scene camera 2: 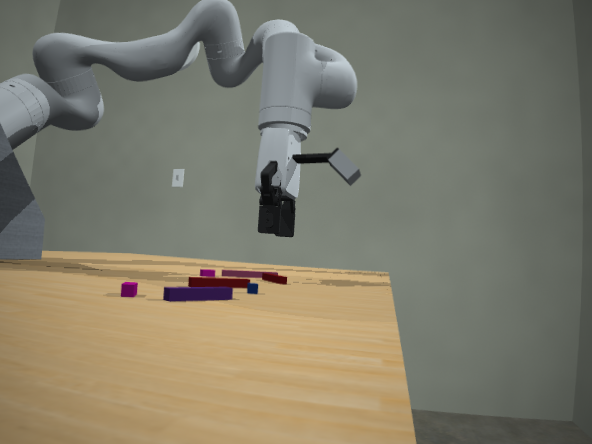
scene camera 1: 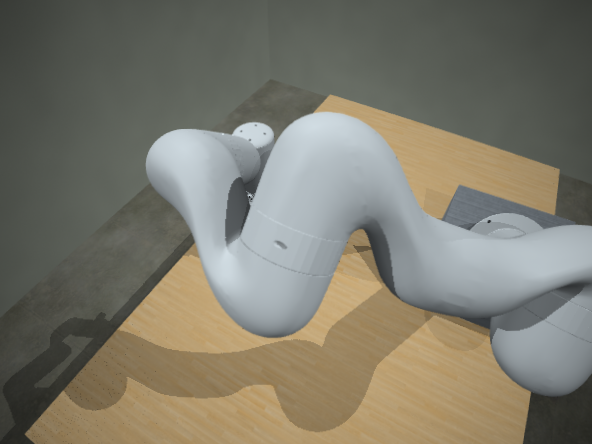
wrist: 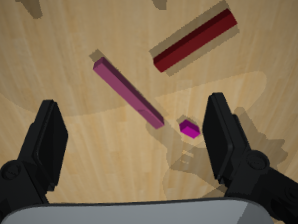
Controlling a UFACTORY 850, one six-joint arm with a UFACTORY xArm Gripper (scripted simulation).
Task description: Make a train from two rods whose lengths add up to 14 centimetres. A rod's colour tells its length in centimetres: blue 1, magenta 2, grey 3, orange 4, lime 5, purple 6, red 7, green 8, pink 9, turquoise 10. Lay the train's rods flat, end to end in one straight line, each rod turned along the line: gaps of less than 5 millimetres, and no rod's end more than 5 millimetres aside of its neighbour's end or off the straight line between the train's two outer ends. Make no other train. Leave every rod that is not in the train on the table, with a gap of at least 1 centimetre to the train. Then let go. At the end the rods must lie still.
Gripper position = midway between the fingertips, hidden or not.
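Note:
The gripper (scene camera 2: pixel 276 235) is part of the scene. A second view has the gripper (wrist: pixel 133 114) as well. A red rod (wrist: pixel 219 24) and a pink rod (wrist: pixel 102 67) can be seen. There is also a purple rod (scene camera 2: pixel 170 293). The purple rod is out of frame in the wrist view.

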